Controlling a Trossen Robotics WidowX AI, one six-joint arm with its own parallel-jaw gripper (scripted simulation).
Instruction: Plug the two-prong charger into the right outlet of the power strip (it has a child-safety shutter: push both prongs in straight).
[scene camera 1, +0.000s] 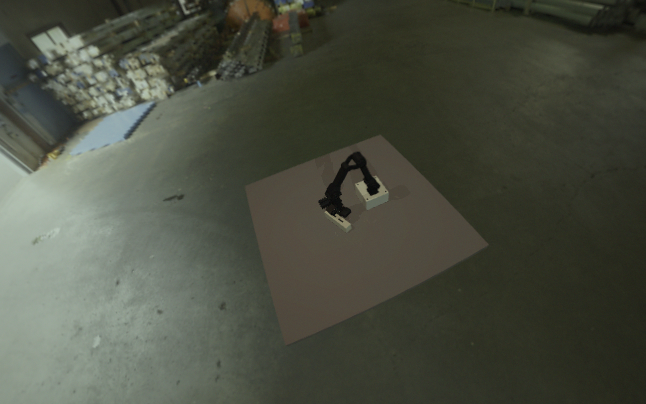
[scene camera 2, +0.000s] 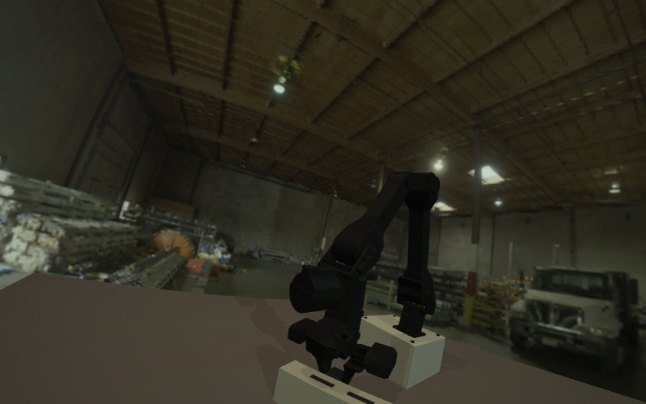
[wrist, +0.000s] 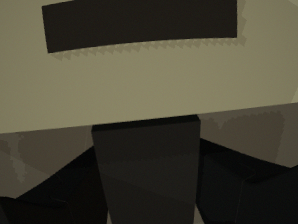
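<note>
My gripper (wrist: 143, 148) in view. Black charger (wrist: 144, 164) visible too.
</note>
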